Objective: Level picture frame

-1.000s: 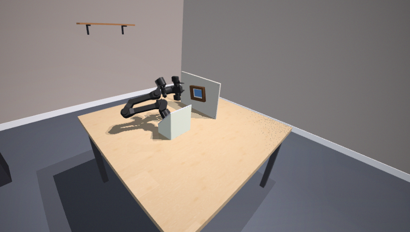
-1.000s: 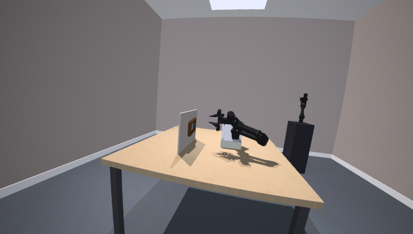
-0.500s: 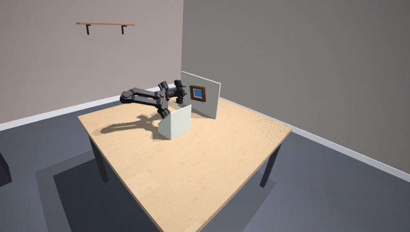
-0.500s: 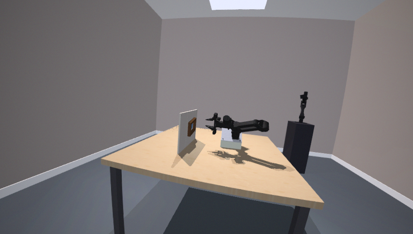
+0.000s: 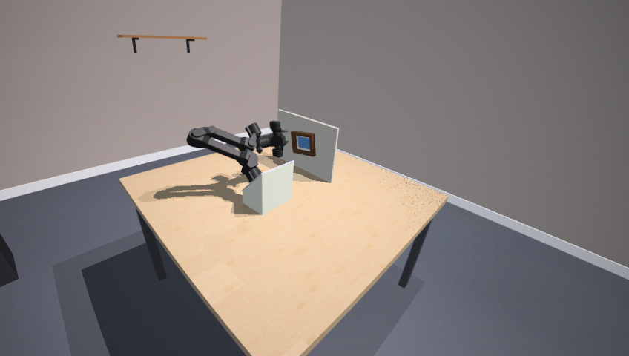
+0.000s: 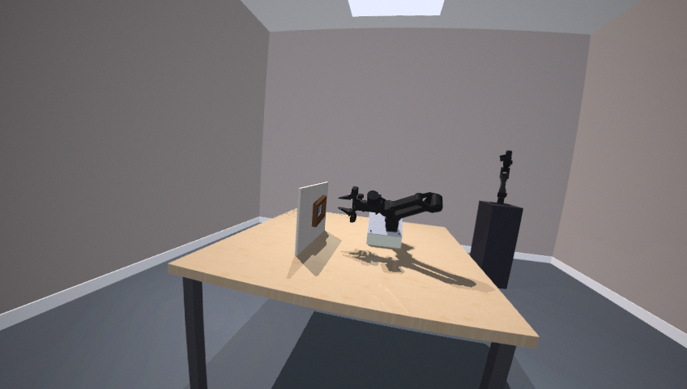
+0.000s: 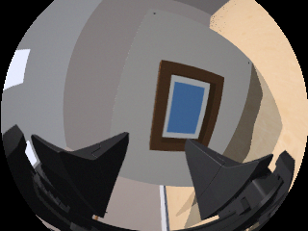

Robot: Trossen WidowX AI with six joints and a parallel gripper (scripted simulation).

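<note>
My gripper tip is 110 mm short of the small picture frame, 60 mm above it and 30 mm to the left of it. The rest, counted from my gripper tip: grey wall panel: 120 mm ahead, 70 mm below, 10 mm to the right.
</note>
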